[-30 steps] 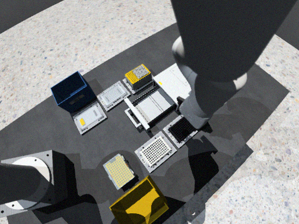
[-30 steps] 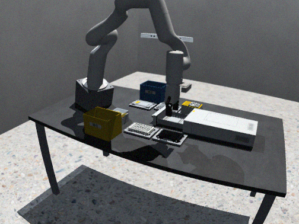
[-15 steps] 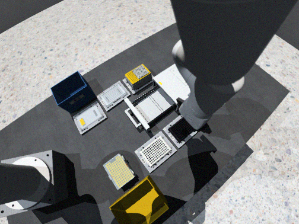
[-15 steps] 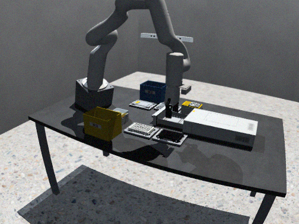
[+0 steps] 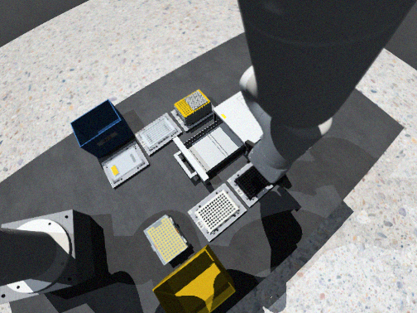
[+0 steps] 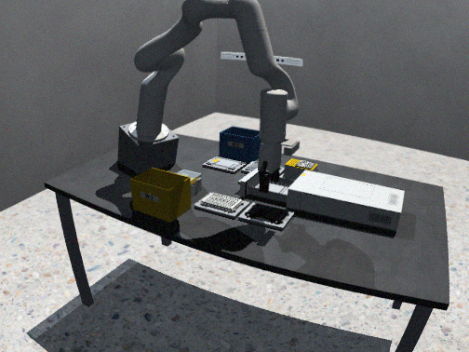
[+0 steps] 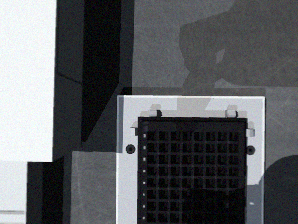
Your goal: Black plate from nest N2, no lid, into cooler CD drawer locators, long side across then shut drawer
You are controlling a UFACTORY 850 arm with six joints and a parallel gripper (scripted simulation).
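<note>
Right now my hand is 110 mm above the black plate. Also, from my hand: drawer: 60 mm behind, 190 mm to the left, 90 mm below; then white plate: 180 mm behind, 20 mm to the right, 110 mm below; then white cooler: 90 mm ahead, 200 mm to the left, 90 mm below.
</note>
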